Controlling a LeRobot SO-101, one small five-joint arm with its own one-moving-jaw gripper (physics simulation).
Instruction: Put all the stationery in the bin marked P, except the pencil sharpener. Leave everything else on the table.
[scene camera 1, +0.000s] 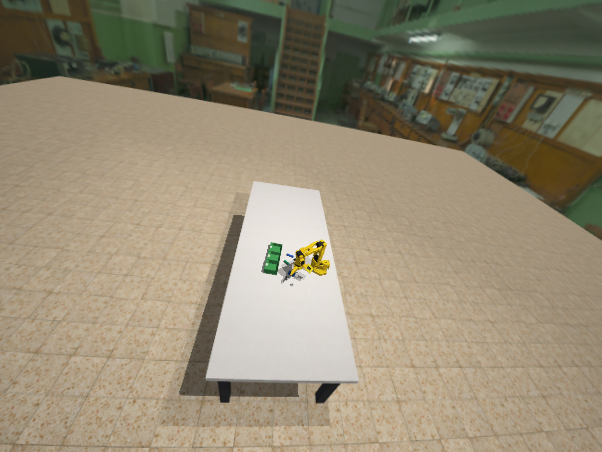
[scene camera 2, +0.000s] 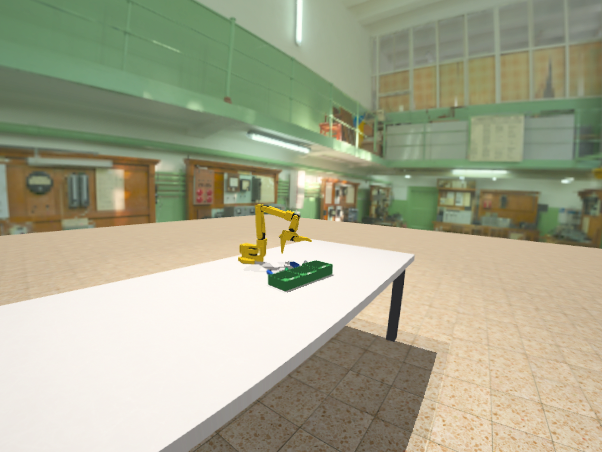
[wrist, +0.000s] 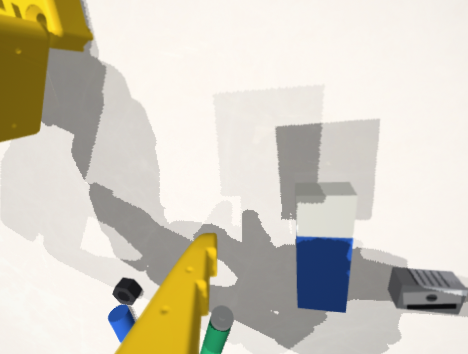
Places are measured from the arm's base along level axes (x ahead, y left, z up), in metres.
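Pixels of known places: hand, tool point: (scene camera 1: 301, 268) (scene camera 2: 282, 252) (wrist: 216, 248); arm's base, link origin: (scene camera 1: 316, 268) (scene camera 2: 254, 261) (wrist: 18, 34).
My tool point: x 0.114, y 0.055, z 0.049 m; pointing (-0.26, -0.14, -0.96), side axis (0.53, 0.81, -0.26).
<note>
Ahead of a thing's pixels: the offset from my tool point to its top centre. Level surfaces: height alone.
My gripper (scene camera 1: 301, 271) (scene camera 2: 297, 246) is fully open and empty above the table; one notched jaw shows in the wrist view. A white-and-blue block like an eraser @(dx +0.046, dy +0.015, dz -0.036 m) (wrist: 324, 272) (scene camera 2: 293, 264) lies to the right of that jaw. A grey pencil sharpener @(dx +0.087, dy +0.047, dz -0.038 m) (wrist: 431, 292) lies further right. A green cylinder with a grey end @(dx +0.085, dy -0.077, dz -0.035 m) (wrist: 216, 335) (scene camera 1: 286, 262) lies just right of the jaw, cut off by the wrist view's bottom edge. A blue cylinder @(dx +0.066, dy -0.147, dz -0.035 m) (wrist: 120, 320) (scene camera 1: 290, 255) (scene camera 2: 270, 272) lies left of the jaw, partly hidden. The green bins @(dx +0.176, dy -0.102, dz -0.010 m) (scene camera 1: 270, 272) (scene camera 2: 306, 278) stand in a row; no letters are legible.
A black hex nut @(dx +0.031, dy -0.117, dz -0.041 m) (wrist: 127, 290) lies by the blue cylinder's end. The yellow arm's base (scene camera 1: 321, 268) (scene camera 2: 251, 254) stands near the long edge of the white table @(dz -0.049 m) (scene camera 1: 285, 330) (scene camera 2: 125, 350), opposite the bins. Arm shadows fall across the objects.
</note>
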